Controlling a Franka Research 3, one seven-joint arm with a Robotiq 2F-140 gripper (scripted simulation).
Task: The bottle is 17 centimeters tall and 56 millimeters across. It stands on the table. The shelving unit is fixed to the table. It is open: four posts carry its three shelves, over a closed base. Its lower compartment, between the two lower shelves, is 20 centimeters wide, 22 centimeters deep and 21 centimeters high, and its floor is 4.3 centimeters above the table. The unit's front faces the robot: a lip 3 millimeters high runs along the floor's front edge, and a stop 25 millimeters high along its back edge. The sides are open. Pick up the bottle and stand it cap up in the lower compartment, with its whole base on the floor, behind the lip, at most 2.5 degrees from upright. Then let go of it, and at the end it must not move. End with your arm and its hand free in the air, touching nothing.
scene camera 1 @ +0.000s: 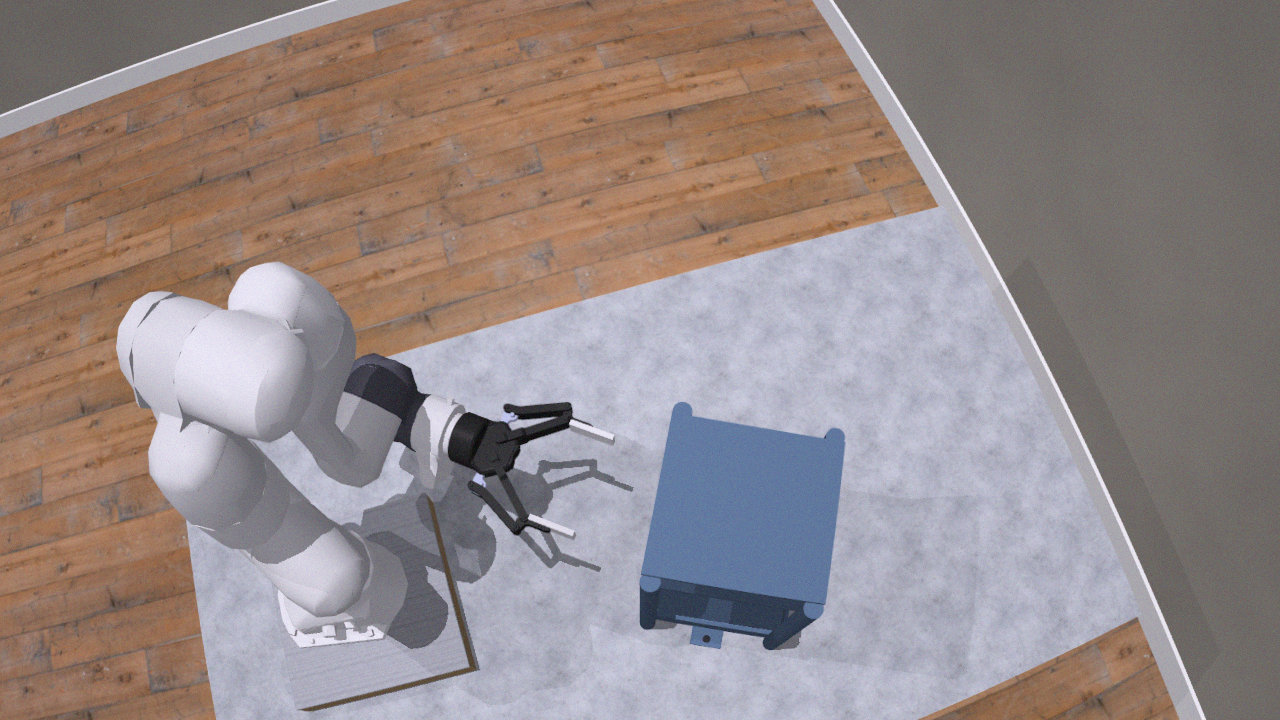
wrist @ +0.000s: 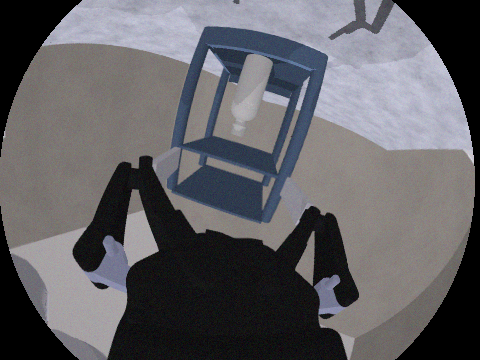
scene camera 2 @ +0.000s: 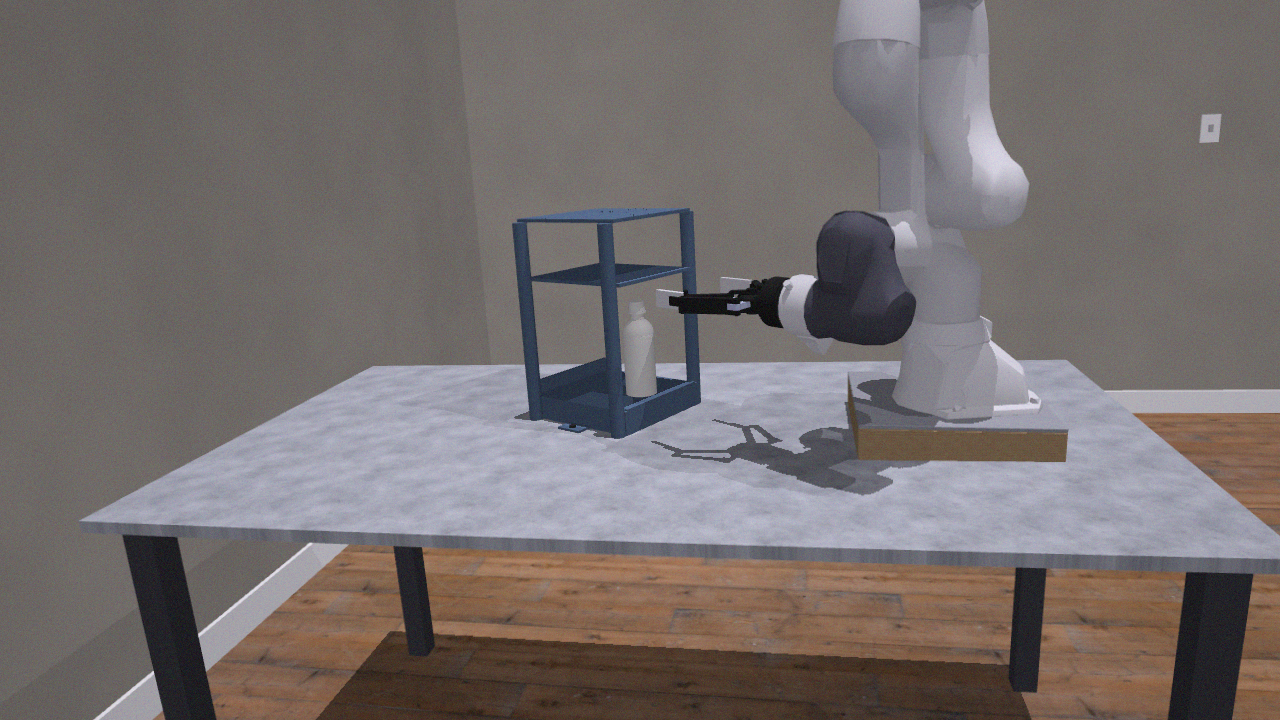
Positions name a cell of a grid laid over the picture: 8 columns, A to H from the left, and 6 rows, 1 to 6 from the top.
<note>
In view: my gripper (scene camera 1: D5), a white bottle (scene camera 2: D3) and a blue shelving unit (wrist: E2).
The white bottle shows as well in the wrist view (wrist: E2). My gripper shows as well in the wrist view (wrist: D3) and in scene camera 2 (scene camera 2: E3). Scene camera 1 does not show the white bottle, which is hidden by the blue shelving unit.
</note>
